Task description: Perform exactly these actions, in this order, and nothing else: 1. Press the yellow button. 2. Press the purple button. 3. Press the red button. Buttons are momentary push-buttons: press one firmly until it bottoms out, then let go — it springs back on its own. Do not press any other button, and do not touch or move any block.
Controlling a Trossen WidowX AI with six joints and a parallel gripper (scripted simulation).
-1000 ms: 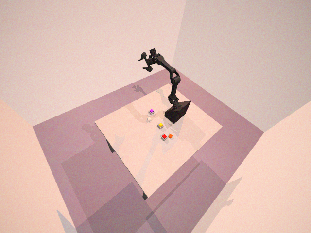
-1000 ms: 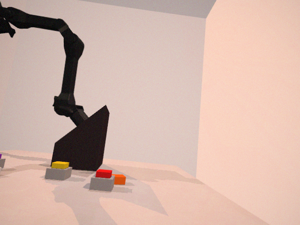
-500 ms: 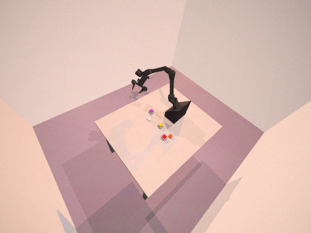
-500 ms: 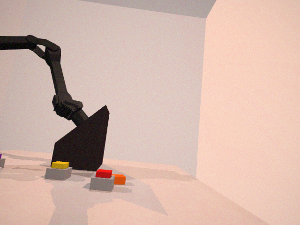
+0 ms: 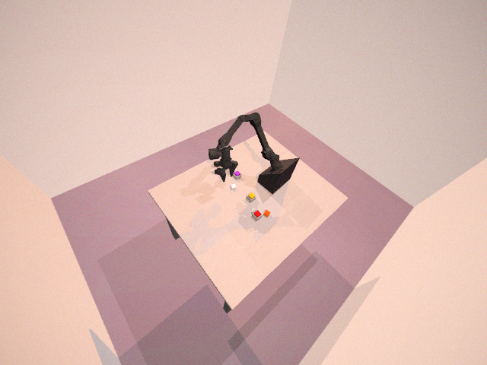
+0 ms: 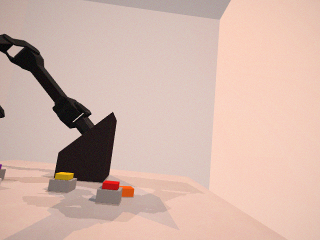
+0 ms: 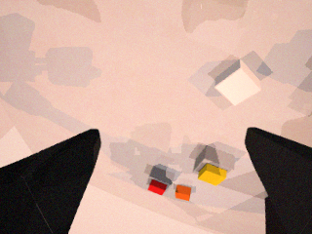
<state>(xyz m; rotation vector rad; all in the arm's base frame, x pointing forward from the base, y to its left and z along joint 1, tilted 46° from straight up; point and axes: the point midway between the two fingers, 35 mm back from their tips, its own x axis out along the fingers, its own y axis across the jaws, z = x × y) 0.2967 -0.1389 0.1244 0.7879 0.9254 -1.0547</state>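
My gripper tip is 70 mm past the yellow button, 170 mm to the right of it and 80 mm above it. Round my gripper tip: purple button 140 mm behind, 40 mm to the right, 80 mm below; then white block 50 mm behind, 20 mm to the left, 110 mm below; then red button 290 mm to the left, 90 mm below.
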